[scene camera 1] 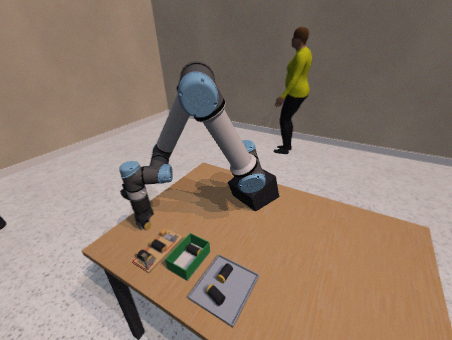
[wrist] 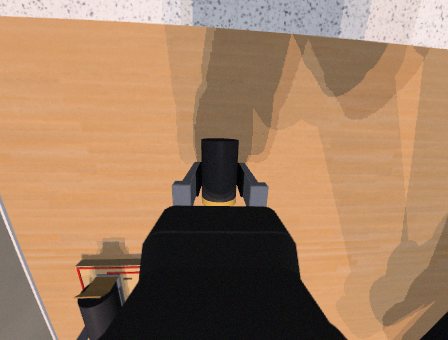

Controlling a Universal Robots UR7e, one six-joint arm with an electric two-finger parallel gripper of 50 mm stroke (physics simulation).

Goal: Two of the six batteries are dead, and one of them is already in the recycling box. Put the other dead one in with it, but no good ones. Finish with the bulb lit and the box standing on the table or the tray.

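Places are measured from the arm's base along level axes (x up, y right, z ahead), in centimetres.
Pixels of known places: gripper, fingertip midpoint: (scene camera 1: 144,225) (wrist: 219,172).
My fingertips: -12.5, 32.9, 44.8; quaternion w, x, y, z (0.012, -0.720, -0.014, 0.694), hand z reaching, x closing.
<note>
For each thing: its top centre in the pictures, then the offset to it from my fingertips, as dx, dy, dz. "*": a spot on its surface instead. Level surfaces: height alone.
- black battery with a yellow end, top centre: (wrist: 220,177) (scene camera 1: 142,221) +2.6, +0.3, +0.1
- small orange bulb at a spot on its surface: (scene camera 1: 163,232) * +2.5, -13.0, -0.2
- green recycling box at its top centre: (scene camera 1: 188,250) +5.2, -30.5, +2.9
- table with one battery, top centre: (scene camera 1: 194,247) +2.9, -30.3, -0.7
- grey tray at its top centre: (scene camera 1: 224,284) +0.4, -48.7, +4.6
- wooden table at its surface level: dx -0.8
My gripper (scene camera 1: 144,223) (wrist: 219,172) is open around a black battery with a yellow end (scene camera 1: 146,226) (wrist: 220,167); narrow gaps show on both sides in the wrist view. Whether the battery touches the table is hard to tell. The battery holder (scene camera 1: 154,257) (wrist: 131,287) carries two batteries, one at its near end (scene camera 1: 145,256) (wrist: 102,315) and one in the middle (scene camera 1: 158,245). The small orange bulb (scene camera 1: 163,232) is at its far end; whether it is lit cannot be told. The green recycling box (scene camera 1: 198,265) stands on the table with one battery (scene camera 1: 194,249) inside. Two batteries (scene camera 1: 225,272) (scene camera 1: 216,294) lie on the grey tray (scene camera 1: 235,302).
The wooden table (scene camera 1: 325,265) (wrist: 75,125) has its edge beyond the gripper in the wrist view. The box stands between the holder and the tray. The black robot base (scene camera 1: 257,194) is at the back of the table. A person in a yellow top (scene camera 1: 300,75) stands behind.
</note>
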